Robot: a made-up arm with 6 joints. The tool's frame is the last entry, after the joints. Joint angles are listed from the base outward.
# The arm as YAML. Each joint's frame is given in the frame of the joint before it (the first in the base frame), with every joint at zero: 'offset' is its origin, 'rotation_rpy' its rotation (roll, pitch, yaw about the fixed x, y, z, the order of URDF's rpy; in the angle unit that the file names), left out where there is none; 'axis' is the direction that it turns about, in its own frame. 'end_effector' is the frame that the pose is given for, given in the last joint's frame.
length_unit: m
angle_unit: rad
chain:
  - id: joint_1
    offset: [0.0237, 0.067, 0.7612]
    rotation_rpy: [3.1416, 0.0, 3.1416]
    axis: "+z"
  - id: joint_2
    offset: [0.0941, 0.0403, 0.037]
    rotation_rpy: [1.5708, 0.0, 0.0]
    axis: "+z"
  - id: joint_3
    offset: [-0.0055, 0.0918, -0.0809]
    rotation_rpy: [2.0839, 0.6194, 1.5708]
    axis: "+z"
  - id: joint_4
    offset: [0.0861, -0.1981, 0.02]
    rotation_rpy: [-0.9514, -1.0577, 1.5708]
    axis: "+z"
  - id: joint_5
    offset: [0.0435, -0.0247, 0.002]
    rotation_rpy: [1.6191, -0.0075, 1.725]
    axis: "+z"
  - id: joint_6
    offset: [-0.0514, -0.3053, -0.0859]
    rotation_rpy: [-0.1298, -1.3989, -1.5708]
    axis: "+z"
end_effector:
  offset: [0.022, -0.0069, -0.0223]
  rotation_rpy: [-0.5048, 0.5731, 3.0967]
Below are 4 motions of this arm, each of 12 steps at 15 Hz.
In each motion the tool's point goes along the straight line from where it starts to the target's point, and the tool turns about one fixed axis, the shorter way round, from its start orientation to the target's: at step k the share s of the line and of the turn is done. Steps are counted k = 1, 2, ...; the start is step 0. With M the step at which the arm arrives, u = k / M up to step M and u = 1 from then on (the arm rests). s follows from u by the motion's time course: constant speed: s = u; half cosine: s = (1 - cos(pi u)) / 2; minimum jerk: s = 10 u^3 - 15 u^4 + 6 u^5.
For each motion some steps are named. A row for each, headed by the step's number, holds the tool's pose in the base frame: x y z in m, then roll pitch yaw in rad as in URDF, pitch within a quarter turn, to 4 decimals.
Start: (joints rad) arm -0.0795 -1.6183 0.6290 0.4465 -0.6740 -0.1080
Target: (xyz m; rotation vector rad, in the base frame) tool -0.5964 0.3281 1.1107 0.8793 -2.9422 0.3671
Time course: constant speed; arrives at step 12
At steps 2, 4, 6, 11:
2: -0.5500 0.4104 0.9568 2.5384 0.3719 2.8822
4: -0.5592 0.3940 0.9876 2.7383 0.3343 3.0838
6: -0.5685 0.3775 1.0184 2.9232 0.2611 -3.0127
11: -0.5918 0.3363 1.0953 -2.9869 -0.0397 -2.6345

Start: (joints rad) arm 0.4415 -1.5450 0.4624 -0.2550 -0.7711 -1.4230
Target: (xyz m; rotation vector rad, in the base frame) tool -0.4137 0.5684 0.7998 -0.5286 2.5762 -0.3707
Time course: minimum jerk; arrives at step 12
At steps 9, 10, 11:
9: -0.3945 0.5905 0.7835 -2.6836 0.3704 -2.6875
10: -0.4071 0.5760 0.7942 -2.7286 0.3975 -2.6655
11: -0.4128 0.5695 0.7990 -2.7486 0.4100 -2.6560

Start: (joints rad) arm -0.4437 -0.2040 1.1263 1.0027 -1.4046 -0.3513
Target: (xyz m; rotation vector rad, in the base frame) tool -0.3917 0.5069 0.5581 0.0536 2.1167 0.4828
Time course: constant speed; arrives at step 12
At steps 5, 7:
5: -0.4962 0.3090 0.5748 2.4838 0.8384 3.0321
7: -0.4663 0.3655 0.5701 2.4934 0.8612 2.9590

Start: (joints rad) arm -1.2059 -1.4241 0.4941 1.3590 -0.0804 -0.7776
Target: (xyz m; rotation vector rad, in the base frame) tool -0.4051 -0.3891 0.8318 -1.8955 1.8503 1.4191
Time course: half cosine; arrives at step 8
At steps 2, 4, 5, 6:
2: -0.3895 -0.3609 0.7954 1.8329 0.5198 -2.3698
4: -0.3960 -0.3726 0.8105 2.0410 0.6410 -2.1828
5: -0.3995 -0.3789 0.8186 2.1721 0.6913 -2.0626
6: -0.4024 -0.3843 0.8256 2.2928 0.7235 -1.9510

